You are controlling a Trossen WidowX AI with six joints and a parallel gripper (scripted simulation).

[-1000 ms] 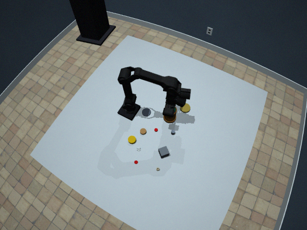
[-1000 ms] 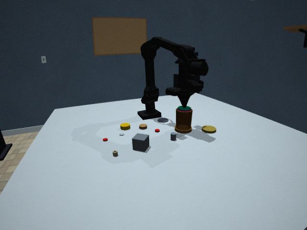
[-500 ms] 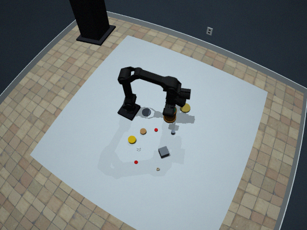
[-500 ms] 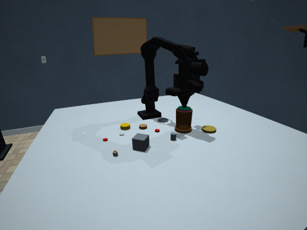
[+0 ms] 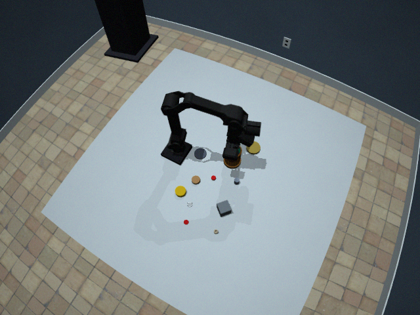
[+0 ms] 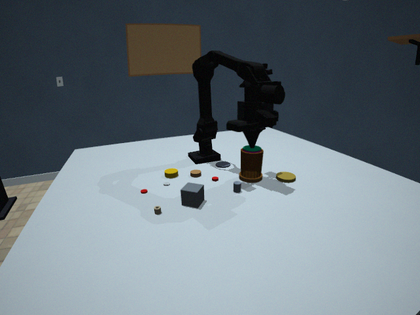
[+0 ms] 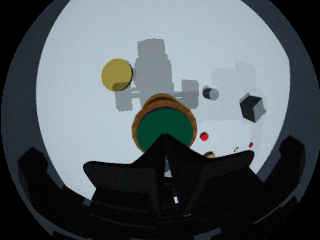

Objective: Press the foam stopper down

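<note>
The green foam stopper lies 5 cm below my hand. Round my hand: small grey cylinder (13 cm below, 10 cm to the right, 6 cm ahead); then red button (14 cm below, 12 cm to the right, 5 cm behind); then olive disc (14 cm below, 10 cm to the left, 7 cm ahead).
</note>
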